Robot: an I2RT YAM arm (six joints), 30 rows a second.
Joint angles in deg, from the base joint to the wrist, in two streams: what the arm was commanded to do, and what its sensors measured. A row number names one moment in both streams.
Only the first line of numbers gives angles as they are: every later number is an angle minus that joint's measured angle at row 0.
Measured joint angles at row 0:
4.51, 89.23, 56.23, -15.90, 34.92, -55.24
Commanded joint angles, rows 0 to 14:
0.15, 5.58, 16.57, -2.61, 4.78, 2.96
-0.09, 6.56, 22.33, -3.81, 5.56, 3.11
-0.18, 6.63, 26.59, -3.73, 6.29, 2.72
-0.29, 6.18, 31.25, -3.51, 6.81, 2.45
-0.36, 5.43, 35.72, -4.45, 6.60, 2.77
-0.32, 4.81, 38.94, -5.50, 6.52, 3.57
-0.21, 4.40, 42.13, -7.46, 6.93, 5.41
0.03, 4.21, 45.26, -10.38, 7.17, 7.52
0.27, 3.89, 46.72, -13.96, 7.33, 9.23
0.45, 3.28, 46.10, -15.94, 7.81, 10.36
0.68, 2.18, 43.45, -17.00, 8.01, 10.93
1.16, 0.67, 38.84, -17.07, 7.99, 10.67
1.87, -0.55, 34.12, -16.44, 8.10, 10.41
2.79, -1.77, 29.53, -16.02, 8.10, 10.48
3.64, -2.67, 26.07, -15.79, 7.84, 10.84
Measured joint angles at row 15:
0.48, -3.82, 34.79, -9.14, 9.20, 8.02
